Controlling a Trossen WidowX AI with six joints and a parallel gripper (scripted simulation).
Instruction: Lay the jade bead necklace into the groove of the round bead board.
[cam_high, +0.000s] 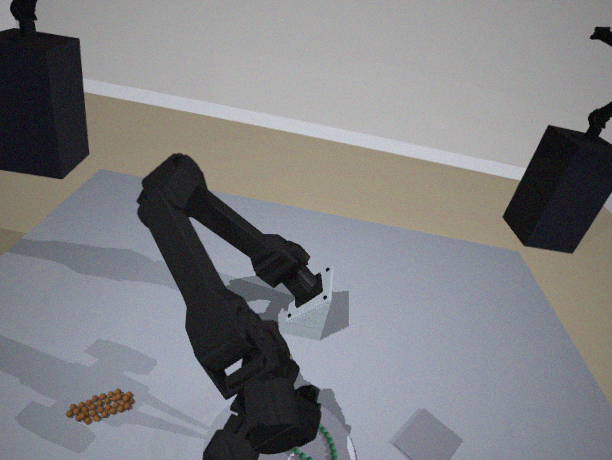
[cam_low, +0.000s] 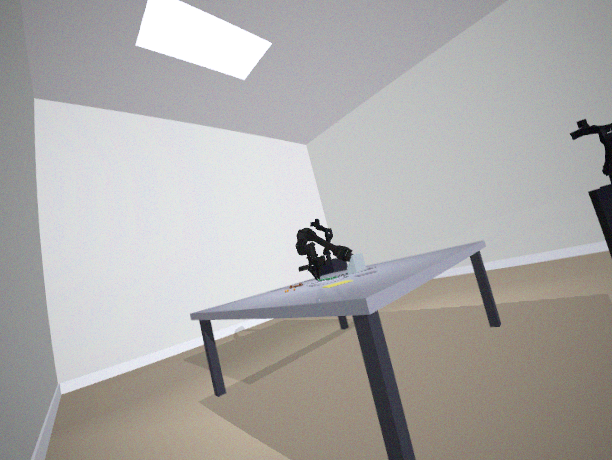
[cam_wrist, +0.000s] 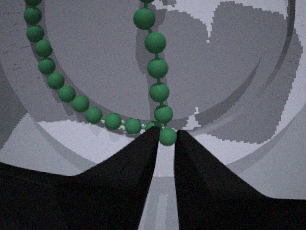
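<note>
My gripper tip is 1 cm short of the round bead board, 6 cm to the right of it and 1 cm above it. Also, from my gripper tip: yellow strip 20 cm ahead, 29 cm to the left, 2 cm below; then flat grey square 4 cm behind, 30 cm to the left, 2 cm below.
</note>
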